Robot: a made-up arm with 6 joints.
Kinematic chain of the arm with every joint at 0, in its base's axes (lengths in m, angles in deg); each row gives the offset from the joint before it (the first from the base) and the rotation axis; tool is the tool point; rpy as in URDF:
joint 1: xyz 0 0 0.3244 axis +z
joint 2: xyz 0 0 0 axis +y
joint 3: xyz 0.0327 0 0.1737 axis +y
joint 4: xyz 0.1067 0 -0.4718 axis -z
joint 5: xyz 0 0 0 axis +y
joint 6: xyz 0.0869 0 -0.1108 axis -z
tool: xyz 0 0 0 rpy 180 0 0
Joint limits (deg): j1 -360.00..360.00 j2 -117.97..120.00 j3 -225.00..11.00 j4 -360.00..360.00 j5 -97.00..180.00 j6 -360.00..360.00
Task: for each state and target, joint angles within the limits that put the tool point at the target. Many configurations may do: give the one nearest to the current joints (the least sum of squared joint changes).
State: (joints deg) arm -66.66 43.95 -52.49 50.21 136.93 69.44
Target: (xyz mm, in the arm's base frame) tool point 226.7 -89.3 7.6
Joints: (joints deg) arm -48.47 39.49 -46.72 54.09 142.47 69.44
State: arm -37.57 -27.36 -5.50 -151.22 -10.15 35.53
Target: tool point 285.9 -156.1 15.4
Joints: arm -35.43 -16.57 -14.41 -148.69 6.33 35.53
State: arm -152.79 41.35 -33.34 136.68 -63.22 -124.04
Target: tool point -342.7 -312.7 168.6
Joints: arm -124.57 21.35 -69.34 131.91 -52.31 -124.04
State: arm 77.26 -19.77 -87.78 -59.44 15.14 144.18
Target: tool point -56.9 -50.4 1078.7
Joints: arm 80.05 -48.34 -114.22 -56.69 14.39 144.18
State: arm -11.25 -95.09 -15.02 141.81 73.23 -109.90
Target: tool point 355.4 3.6 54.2
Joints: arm -8.25 -42.94 11.00 132.19 69.63 -109.90
